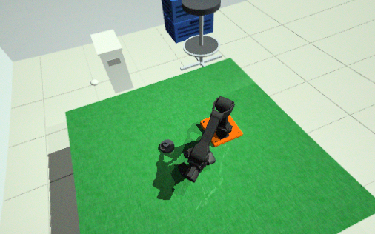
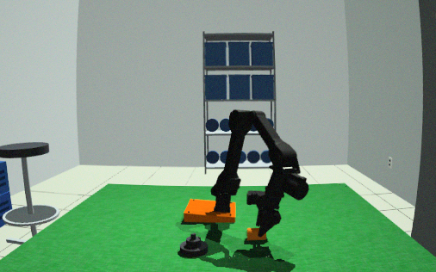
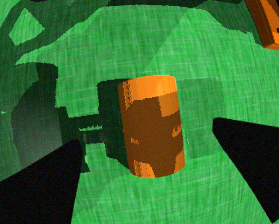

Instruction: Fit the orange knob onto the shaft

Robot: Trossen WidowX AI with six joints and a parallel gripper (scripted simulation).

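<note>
Right now my gripper tip is 1 cm to the left of the orange knob and 1 cm above it. Also, from my gripper tip: dark round pedestal 9 cm ahead, 20 cm to the right.
</note>
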